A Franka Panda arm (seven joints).
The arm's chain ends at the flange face. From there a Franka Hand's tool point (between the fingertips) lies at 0.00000 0.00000 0.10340 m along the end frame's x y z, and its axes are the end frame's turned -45 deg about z.
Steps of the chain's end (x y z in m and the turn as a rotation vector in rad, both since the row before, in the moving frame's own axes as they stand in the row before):
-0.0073 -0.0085 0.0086 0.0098 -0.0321 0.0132
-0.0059 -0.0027 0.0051 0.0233 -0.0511 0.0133
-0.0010 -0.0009 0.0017 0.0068 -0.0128 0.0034
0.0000 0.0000 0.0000 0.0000 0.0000 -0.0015
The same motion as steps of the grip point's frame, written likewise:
-0.0008 -0.0142 0.0085 0.0296 -0.0158 0.0132
-0.0043 -0.0115 0.0049 0.0526 -0.0197 0.0133
-0.0005 -0.0028 0.0017 0.0139 -0.0042 0.0034
0.0000 0.0000 0.0000 0.0000 0.0000 -0.0015

